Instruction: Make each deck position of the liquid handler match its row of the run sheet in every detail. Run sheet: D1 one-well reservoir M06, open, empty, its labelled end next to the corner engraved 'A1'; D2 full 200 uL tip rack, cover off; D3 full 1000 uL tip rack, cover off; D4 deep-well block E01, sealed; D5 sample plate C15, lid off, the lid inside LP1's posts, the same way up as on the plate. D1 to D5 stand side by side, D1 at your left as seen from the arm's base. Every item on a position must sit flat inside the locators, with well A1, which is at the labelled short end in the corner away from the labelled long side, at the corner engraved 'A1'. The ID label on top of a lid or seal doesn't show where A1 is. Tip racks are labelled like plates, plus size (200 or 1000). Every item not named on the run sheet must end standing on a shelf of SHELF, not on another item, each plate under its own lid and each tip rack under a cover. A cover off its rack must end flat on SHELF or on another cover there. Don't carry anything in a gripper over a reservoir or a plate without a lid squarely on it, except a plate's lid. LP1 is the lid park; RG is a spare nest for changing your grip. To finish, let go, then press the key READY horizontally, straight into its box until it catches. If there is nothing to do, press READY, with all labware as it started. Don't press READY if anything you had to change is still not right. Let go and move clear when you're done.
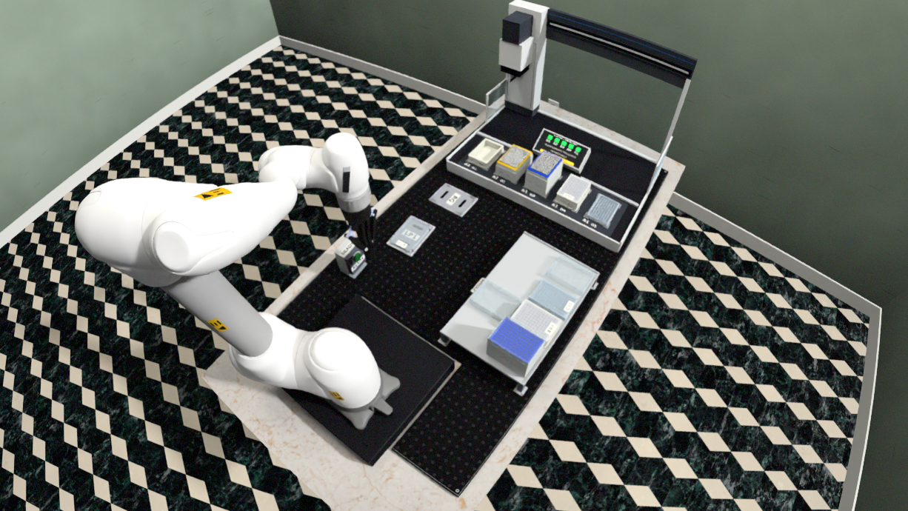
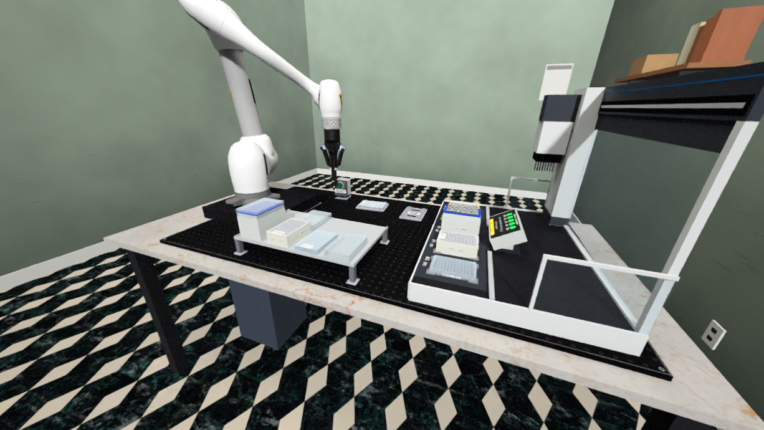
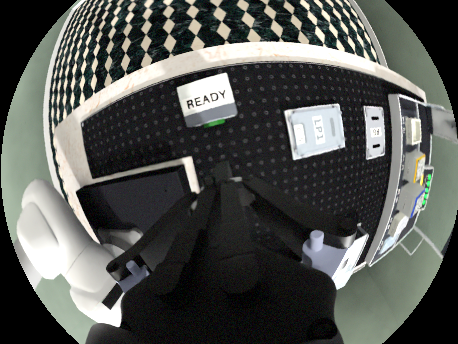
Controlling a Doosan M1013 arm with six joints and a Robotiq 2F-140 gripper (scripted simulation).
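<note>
The ready key lies 6 cm to the left of my hand and 8 cm below it. From my hand the other things lie so: ready key box (1 cm behind, 8 cm to the left, 9 cm below); clear lid (20 cm ahead, 2 cm to the left, 14 cm below); grey RG nest (42 cm ahead, 15 cm below).
</note>
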